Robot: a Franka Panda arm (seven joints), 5 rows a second.
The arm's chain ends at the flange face. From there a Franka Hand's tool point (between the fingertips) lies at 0.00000 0.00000 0.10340 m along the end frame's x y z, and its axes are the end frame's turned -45 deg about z.
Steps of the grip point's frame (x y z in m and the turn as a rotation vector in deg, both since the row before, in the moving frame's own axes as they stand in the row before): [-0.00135, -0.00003, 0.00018, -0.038, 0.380, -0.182]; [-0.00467, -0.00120, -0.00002, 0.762, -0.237, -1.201]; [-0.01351, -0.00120, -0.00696, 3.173, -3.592, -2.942]
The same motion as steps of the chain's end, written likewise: [-0.00151, 0.00137, 0.00018, 0.242, 0.296, -0.182]; [-0.00287, 0.00311, -0.00001, 0.371, -0.706, -1.201]; [-0.00180, 0.00795, -0.00660, -0.296, -4.784, -2.942]
